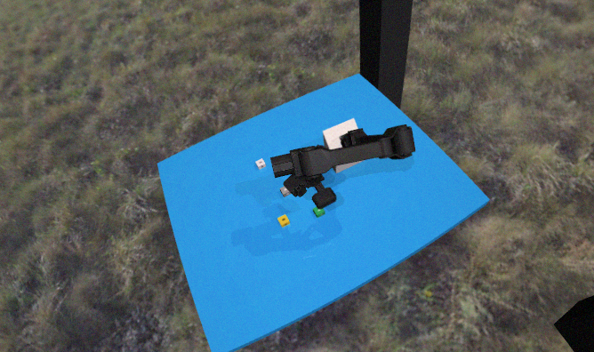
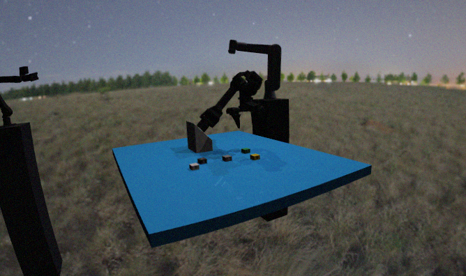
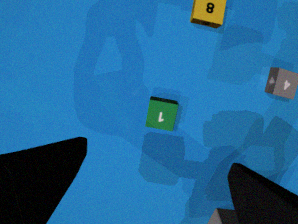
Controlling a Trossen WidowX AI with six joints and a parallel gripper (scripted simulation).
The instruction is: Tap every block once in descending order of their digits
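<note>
Now: gripper tip 12 cm short of the yellow block, 3 cm to the left of it and 12 cm above it. From my gripper tip the other things lie so: black block: 4 cm ahead, 25 cm to the right, 12 cm below; green block: 1 cm behind, 12 cm below; grey block: 6 cm ahead, 14 cm to the right, 12 cm below.
</note>
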